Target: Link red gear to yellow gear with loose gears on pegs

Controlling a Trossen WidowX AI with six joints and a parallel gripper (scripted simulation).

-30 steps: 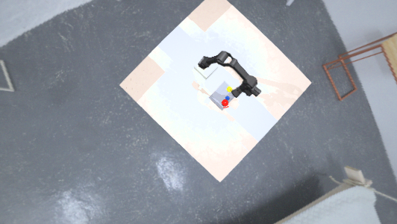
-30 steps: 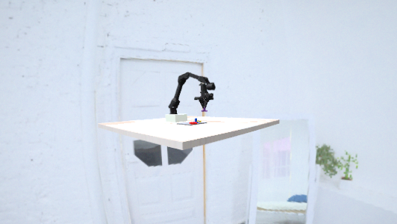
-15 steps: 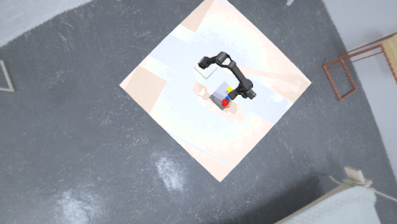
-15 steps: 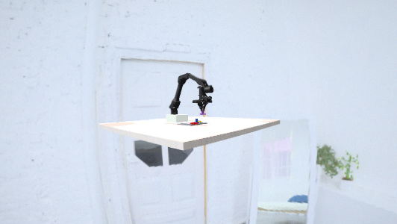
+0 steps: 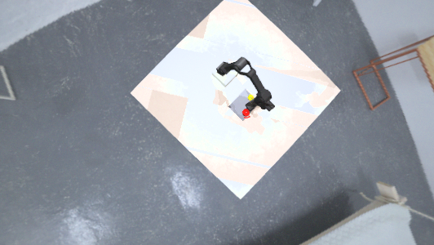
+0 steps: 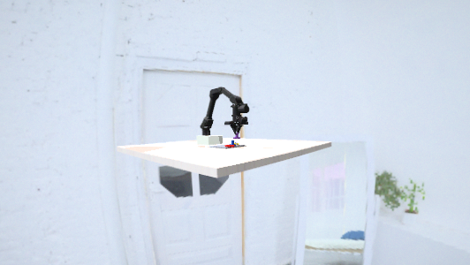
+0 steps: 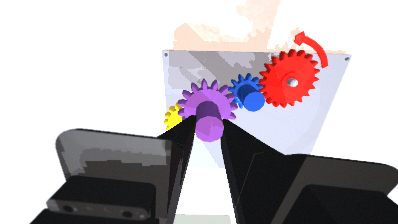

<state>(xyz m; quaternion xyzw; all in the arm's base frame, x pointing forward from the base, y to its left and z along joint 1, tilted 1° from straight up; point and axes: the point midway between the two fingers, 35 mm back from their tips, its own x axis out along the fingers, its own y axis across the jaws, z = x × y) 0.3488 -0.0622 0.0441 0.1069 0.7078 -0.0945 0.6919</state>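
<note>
Now: the purple gear 10 mm below my gripper tip. Round my gripper tip: blue gear: 60 mm below, 50 mm to the right; then yellow gear: 70 mm below, 30 mm to the left, 30 mm behind; then red gear: 90 mm to the right, 70 mm below.
</note>
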